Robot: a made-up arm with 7 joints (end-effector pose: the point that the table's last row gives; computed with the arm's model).
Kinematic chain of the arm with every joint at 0, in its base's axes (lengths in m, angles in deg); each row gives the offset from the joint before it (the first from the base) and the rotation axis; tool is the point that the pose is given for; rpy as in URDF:
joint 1: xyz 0 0 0.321 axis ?
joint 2: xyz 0 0 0 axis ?
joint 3: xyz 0 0 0.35 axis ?
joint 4: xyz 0.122 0 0 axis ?
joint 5: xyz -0.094 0 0.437 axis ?
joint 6: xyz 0 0 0 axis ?
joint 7: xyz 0.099 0 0 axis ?
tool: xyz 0 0 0 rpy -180 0 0
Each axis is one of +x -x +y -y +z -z.
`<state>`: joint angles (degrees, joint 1 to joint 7).
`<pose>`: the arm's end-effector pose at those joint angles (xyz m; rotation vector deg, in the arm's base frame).
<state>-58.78 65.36 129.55 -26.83 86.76 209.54 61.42</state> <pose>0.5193 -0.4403 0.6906 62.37 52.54 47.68</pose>
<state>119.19 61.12 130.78 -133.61 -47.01 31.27 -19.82</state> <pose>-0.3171 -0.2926 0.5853 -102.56 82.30 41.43</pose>
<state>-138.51 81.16 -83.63 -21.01 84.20 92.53 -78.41</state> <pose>-0.8059 -0.4123 0.4364 129.99 -111.01 -1.83</pose>
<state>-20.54 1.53 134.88 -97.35 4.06 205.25 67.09</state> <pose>-0.2034 0.4873 0.8121 -66.92 -24.13 4.04</pose>
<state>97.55 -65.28 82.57 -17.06 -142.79 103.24 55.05</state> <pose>-0.0996 -0.8160 0.7017 -22.50 48.01 -60.47</pose>
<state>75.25 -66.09 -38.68 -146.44 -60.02 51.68 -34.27</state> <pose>0.3615 0.0826 0.6006 111.61 93.31 -39.36</pose>
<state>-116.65 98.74 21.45 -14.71 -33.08 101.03 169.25</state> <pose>-0.3292 -0.8008 0.0496 -124.45 -109.68 -7.51</pose>
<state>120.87 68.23 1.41 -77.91 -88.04 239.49 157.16</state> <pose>-0.3836 0.5224 0.1001 -106.52 -77.14 80.04</pose>
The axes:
joint 1: +z
joint 2: +y
joint 3: +z
joint 4: -y
joint 5: +z
joint 6: -y
joint 7: -z

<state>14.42 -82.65 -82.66 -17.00 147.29 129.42 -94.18</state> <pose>-0.7613 -0.4387 0.4262 -81.27 2.49 127.49</pose>
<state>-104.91 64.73 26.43 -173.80 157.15 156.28 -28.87</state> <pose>0.0574 0.0200 0.1054 49.21 141.77 58.87</pose>
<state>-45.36 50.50 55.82 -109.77 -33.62 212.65 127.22</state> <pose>0.6562 0.0062 0.3550 -51.80 82.71 -6.31</pose>
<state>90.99 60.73 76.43 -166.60 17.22 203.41 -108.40</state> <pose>-0.3738 0.0555 0.2208 63.96 -112.11 19.99</pose>
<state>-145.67 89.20 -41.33 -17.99 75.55 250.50 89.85</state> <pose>-0.6482 -0.3089 0.2537 -53.05 -8.73 107.22</pose>
